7 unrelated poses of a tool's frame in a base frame.
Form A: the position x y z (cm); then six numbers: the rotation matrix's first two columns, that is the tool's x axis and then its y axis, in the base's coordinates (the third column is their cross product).
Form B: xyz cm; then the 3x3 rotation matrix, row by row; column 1 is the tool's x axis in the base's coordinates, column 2 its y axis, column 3 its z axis. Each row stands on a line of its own. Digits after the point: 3 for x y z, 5 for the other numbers.
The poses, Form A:
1: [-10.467 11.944 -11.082 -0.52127 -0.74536 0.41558 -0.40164 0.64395 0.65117]
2: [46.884 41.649 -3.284 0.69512 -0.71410 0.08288 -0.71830 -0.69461 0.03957]
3: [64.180 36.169 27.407 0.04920 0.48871 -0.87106 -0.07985 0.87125 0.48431]
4: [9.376 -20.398 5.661 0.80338 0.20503 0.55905 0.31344 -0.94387 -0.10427]
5: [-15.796 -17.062 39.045 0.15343 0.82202 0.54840 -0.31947 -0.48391 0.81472]
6: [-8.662 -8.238 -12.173 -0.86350 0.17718 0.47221 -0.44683 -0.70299 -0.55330]
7: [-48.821 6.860 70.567 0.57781 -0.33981 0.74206 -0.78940 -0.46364 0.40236]
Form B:
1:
-10.467 11.944 -11.082
-0.52127 -0.40164 -0.75297
-0.74536 0.64395 0.17252
0.41558 0.65117 -0.63504

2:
46.884 41.649 -3.284
0.69512 -0.71830 0.02931
-0.71410 -0.69461 -0.08704
0.08288 0.03957 -0.99578

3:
64.180 36.169 27.407
0.04920 -0.07985 0.99560
0.48871 0.87125 0.04573
-0.87106 0.48431 0.08189

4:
9.376 -20.398 5.661
0.80338 0.31344 0.50629
0.20503 -0.94387 0.25900
0.55905 -0.10427 -0.82255

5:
-15.796 -17.062 39.045
0.15343 -0.31947 0.93509
0.82202 -0.48391 -0.30020
0.54840 0.81472 0.18836

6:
-8.662 -8.238 -12.173
-0.86350 -0.44683 0.23393
0.17718 -0.70299 -0.68877
0.47221 -0.55330 0.68620

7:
-48.821 6.860 70.567
0.57781 -0.78940 0.20732
-0.33981 -0.46364 -0.81827
0.74206 0.40236 -0.53614

